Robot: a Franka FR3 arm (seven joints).
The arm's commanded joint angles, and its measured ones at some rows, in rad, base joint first. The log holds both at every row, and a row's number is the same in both.
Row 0, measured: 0.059 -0.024 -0.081 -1.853 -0.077 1.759 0.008
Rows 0 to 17, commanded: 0.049 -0.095 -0.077 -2.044 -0.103 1.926 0.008; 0.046 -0.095 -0.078 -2.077 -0.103 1.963 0.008; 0.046 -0.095 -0.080 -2.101 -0.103 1.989 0.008; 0.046 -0.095 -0.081 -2.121 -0.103 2.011 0.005; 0.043 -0.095 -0.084 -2.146 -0.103 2.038 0.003; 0.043 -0.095 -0.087 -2.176 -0.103 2.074 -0.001; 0.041 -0.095 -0.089 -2.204 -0.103 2.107 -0.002; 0.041 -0.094 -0.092 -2.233 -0.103 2.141 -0.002; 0.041 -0.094 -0.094 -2.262 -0.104 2.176 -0.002; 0.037 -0.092 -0.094 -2.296 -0.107 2.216 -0.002; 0.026 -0.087 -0.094 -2.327 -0.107 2.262 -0.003; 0.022 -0.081 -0.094 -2.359 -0.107 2.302 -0.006; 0.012 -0.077 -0.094 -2.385 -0.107 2.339 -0.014; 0.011 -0.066 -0.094 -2.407 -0.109 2.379 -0.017; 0.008 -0.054 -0.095 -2.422 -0.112 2.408 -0.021; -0.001 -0.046 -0.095 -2.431 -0.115 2.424 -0.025; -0.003 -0.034 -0.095 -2.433 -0.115 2.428 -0.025; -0.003 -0.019 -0.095 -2.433 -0.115 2.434 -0.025
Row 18, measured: 0.017 -0.038 -0.104 -2.404 -0.103 2.385 -0.009
